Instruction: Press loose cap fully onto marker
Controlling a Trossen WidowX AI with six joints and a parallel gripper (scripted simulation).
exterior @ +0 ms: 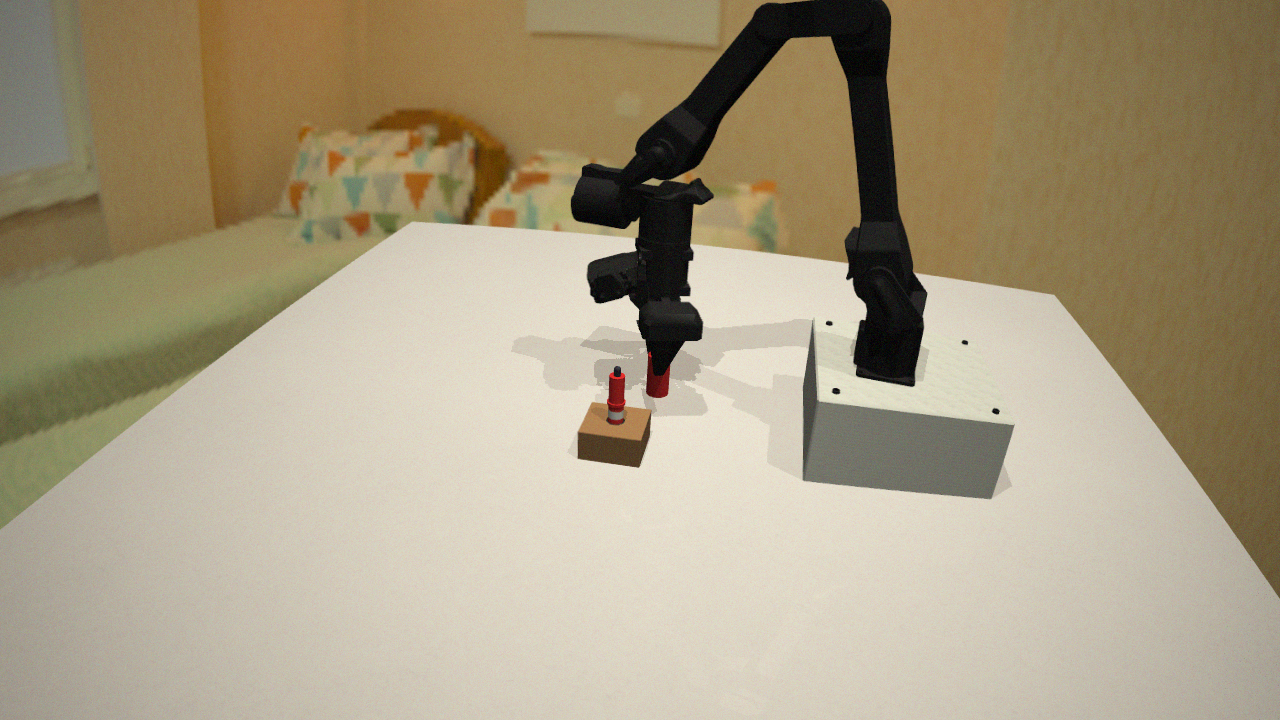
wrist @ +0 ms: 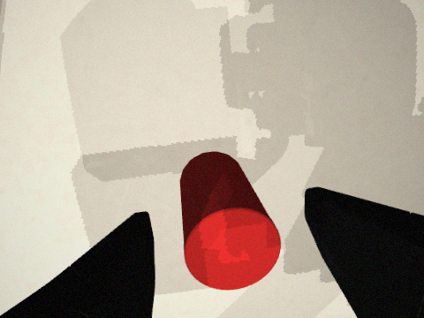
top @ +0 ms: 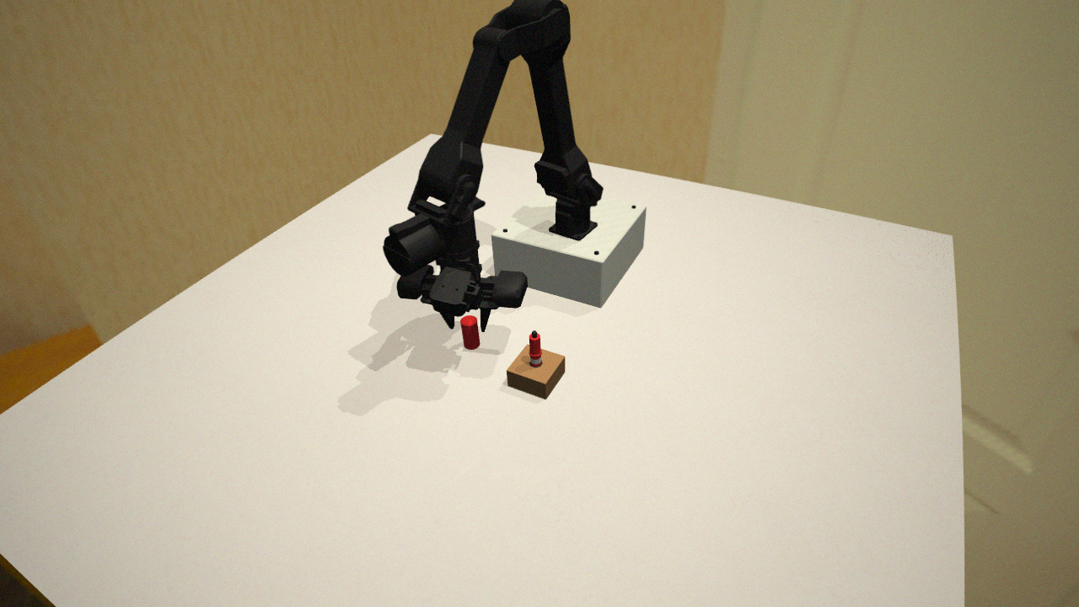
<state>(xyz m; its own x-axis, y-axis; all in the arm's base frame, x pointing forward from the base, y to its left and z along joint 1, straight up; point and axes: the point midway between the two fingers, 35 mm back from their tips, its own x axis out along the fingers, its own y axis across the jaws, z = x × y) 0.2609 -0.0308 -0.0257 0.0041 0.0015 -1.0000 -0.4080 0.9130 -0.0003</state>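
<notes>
The red marker cap lies 10 mm below my gripper tip.
</notes>
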